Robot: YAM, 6 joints.
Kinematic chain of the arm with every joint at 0, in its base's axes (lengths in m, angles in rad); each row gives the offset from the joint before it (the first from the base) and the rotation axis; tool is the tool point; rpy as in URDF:
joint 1: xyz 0 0 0.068 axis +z
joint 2: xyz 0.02 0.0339 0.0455 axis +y
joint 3: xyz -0.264 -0.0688 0 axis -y
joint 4: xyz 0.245 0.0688 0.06 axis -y
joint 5: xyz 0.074 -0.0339 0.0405 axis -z
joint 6: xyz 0.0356 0 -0.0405 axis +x
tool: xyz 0 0 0 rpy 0 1.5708 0
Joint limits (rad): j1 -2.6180..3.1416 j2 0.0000..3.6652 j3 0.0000..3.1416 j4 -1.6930..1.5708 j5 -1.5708..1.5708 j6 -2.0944..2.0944
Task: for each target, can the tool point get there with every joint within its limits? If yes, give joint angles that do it. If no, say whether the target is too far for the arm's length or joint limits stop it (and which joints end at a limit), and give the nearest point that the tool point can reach.
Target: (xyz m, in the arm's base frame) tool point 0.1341 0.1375 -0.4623
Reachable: no: joint limits stop it (at a limit: joint 2) | nearest point 0.1417 0.1452 -0.3774 | short by 0.086 m
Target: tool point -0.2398 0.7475 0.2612
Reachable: no: too far | nearest point -0.1938 0.6042 0.2321 | short by 0.153 m
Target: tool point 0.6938 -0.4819 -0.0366
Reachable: no: too far | nearest point 0.5221 -0.3627 0.0014 | short by 0.212 m
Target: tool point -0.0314 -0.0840 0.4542
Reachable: yes | joints 1.5210 0.3159 1.4503 -1.0178 -0.8698 1.1455
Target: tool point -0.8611 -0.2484 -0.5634
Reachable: no: too far | nearest point -0.4561 -0.2470 -0.2552 | short by 0.509 m
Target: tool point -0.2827 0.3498 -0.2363
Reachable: yes | joints 2.1794 3.3832 2.2372 -0.2377 -1.1145 0.5294
